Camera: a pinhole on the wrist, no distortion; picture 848 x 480 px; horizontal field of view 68.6 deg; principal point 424.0 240.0 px. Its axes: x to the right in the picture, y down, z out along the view. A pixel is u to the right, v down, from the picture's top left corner.
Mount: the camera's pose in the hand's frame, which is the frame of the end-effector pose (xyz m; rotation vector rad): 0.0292 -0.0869 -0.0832 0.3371 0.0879 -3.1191
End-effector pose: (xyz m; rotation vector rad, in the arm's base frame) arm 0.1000 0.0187 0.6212 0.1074 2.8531 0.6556
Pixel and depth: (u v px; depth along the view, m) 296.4 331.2 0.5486
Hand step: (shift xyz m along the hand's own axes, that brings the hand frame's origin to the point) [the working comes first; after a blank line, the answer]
In the camera's frame: -0.1126 0.0805 0.5486

0.0229 -0.1983 0.4715
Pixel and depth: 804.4 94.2 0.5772
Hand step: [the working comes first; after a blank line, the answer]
In the camera's frame: 0.3533 -0.1354 0.5772

-0.4403 0.0170 0.4118
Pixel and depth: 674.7 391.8 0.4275
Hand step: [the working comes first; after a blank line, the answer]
In the camera's frame: 0.1724 0.1044 0.4275

-0.2295 -0.2146 0.2912
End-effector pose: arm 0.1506 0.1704 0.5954 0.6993 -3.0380 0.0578
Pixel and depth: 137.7 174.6 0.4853
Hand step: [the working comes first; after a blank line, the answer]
In the camera's frame: -0.2235 -0.0511 0.4853

0.1435 -0.0638 0.4407
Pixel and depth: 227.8 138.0 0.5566
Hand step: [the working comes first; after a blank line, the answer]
In the camera's frame: -0.1757 -0.0913 0.5566

0.0812 -0.0274 0.5023
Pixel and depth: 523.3 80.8 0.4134
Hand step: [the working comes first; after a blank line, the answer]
In the camera's frame: 0.0660 -0.1059 0.4134

-0.1245 -0.0041 0.3118
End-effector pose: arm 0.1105 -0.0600 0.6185 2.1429 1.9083 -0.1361
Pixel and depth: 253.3 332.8 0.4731
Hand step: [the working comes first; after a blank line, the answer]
In the camera's frame: -0.1299 0.0706 0.4731

0.0558 -0.1843 0.4021
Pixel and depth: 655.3 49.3 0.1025
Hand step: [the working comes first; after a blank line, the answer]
In the camera's frame: 0.0381 -0.0314 0.1025

-0.0302 -0.0611 0.0104
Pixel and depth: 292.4 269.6 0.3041
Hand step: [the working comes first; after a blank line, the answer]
In the camera's frame: -0.0644 0.0145 0.3041

0.0273 -0.1186 0.2264
